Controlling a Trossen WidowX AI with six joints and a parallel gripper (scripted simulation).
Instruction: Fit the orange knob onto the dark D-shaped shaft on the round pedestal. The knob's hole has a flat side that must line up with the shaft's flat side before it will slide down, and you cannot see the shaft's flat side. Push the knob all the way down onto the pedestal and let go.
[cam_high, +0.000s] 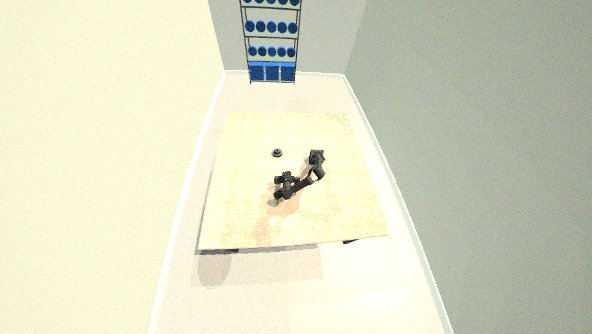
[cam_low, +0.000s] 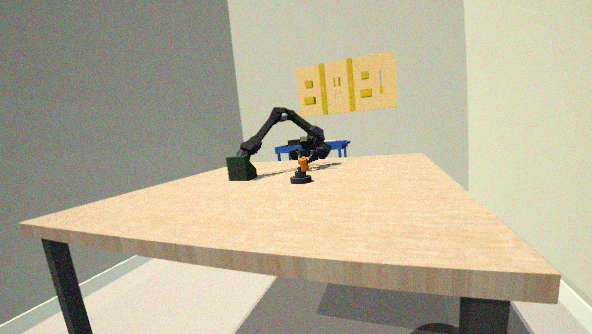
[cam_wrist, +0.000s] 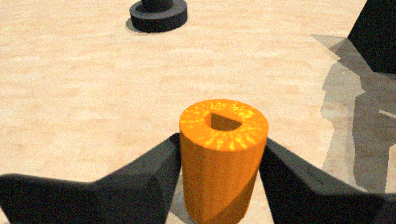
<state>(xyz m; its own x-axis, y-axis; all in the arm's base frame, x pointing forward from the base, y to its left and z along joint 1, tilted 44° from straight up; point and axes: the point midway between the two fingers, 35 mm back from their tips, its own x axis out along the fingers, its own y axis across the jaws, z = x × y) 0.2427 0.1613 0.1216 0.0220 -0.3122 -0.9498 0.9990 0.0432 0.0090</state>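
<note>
Now: gripper tip 1 cm to the right of the orange knob and 1 cm above it. Also, from my gripper tip: pedestal 23 cm to the right, 9 cm ahead, 1 cm below.
</note>
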